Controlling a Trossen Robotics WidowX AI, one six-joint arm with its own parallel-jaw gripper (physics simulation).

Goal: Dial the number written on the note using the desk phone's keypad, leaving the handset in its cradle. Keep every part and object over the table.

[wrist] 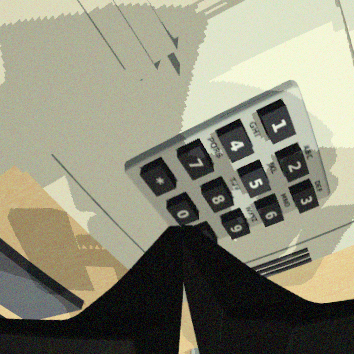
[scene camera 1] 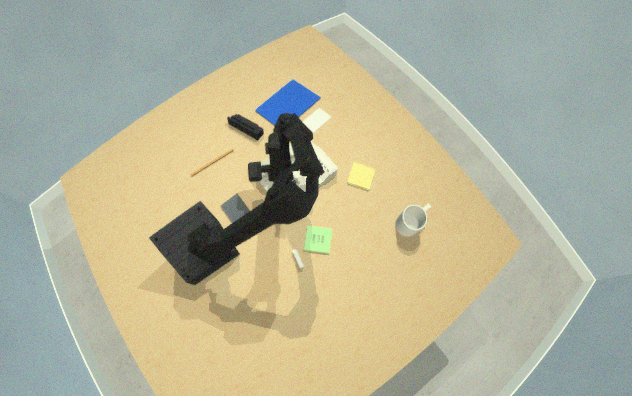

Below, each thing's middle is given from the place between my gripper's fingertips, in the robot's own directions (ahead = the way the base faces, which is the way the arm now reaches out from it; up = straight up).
Labels:
Right now my hand is 3 cm short of the grey keypad [wrist: 246, 112], 1 cm to the right of it and 1 cm above it. Round my hand: blue folder [scene camera 1: 293, 98] (22 cm ahead, 27 cm to the left, 3 cm below); white desk phone [scene camera 1: 330, 169] (7 cm ahead, 3 cm to the left, 1 cm below); 7 key [wrist: 194, 159] (2 cm ahead, 2 cm to the left, 1 cm below).

